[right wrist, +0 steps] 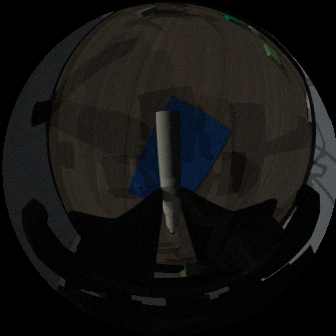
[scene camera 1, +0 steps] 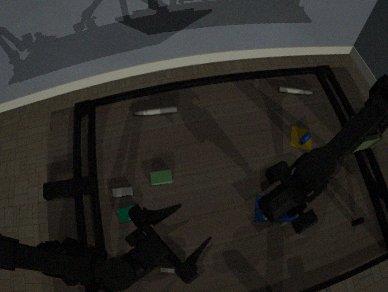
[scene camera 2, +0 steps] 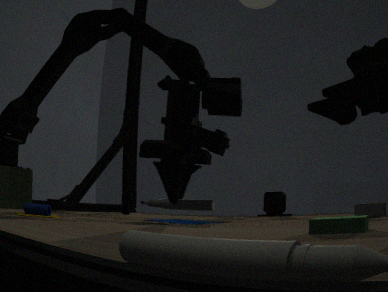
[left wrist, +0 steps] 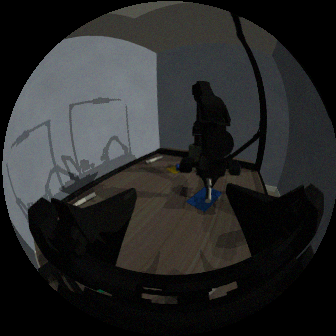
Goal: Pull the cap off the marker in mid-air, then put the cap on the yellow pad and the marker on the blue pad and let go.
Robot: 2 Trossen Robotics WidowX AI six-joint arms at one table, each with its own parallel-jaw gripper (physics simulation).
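Places are measured from the left arm's base along level axes (x ahead, y left, z up), in centimetres.
Pixels of known places: left gripper, fingertip midpoint: (scene camera 1: 195, 221) (scene camera 2: 314, 100) (left wrist: 181, 191); right gripper, fingertip midpoint: (right wrist: 170, 191) (scene camera 2: 175, 203) (left wrist: 208, 187); right arm's base, origin of the base link: (scene camera 2: 6, 167) (left wrist: 198, 144).
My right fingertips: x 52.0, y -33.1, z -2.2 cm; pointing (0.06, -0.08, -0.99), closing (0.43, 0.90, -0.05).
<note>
Behind a point stands the place of what it marks.
My right gripper (scene camera 2: 174, 201) {x 52.0, y -33.1, z -2.2 cm} (right wrist: 170, 191) {x 52.0, y -33.1, z -2.2 cm} is shut on the uncapped white marker (scene camera 2: 197, 205) {x 48.4, y -30.5, z -2.4 cm} (left wrist: 209, 189) {x 49.8, y -32.6, z -1.6 cm} (right wrist: 169, 145) {x 48.1, y -31.2, z -1.5 cm}, gripping it near its tip end. The marker lies roughly level, a little above the blue pad (scene camera 1: 258, 204) (scene camera 2: 180, 221) {x 51.2, y -31.8, z -5.3 cm} (left wrist: 198, 204) {x 47.5, y -28.3, z -5.3 cm} (right wrist: 212, 135) {x 49.7, y -27.0, z -5.3 cm}. The blue cap (scene camera 1: 305, 138) {x 75.0, y -26.8, z -3.5 cm} (scene camera 2: 38, 209) {x 75.3, y -25.6, z -4.4 cm} lies on its side on the yellow pad (scene camera 1: 296, 131) {x 76.3, y -22.9, z -5.3 cm} (left wrist: 172, 170) {x 73.8, y -23.8, z -5.3 cm}. My left gripper (scene camera 1: 195, 222) {x 31.3, y -18.9, z 13.4 cm} (scene camera 2: 316, 99) {x 31.3, y -18.9, z 13.4 cm} (left wrist: 181, 191) {x 31.3, y -18.9, z 13.4 cm} is open and empty, well away from the marker. My right arm hides part of the blue pad in scene camera 1.
Two other white pens (scene camera 1: 156, 111) {x 51.4, y 15.0, z -3.7 cm} (scene camera 1: 296, 91) {x 90.0, y -14.9, z -3.8 cm} lie toward the back; one of them looms large in scene camera 2's foreground (scene camera 2: 210, 252) {x 52.8, y 15.6, z -4.0 cm}. A light green block (scene camera 1: 161, 177) {x 36.9, y -1.3, z -3.9 cm} (scene camera 2: 338, 225) {x 38.1, y 0.3, z -4.6 cm} (right wrist: 271, 52), a grey block (scene camera 1: 122, 192) {x 26.1, y 4.0, z -4.2 cm} and a teal piece (scene camera 1: 124, 215) {x 21.7, y -1.3, z -3.9 cm} lie near my left gripper.
</note>
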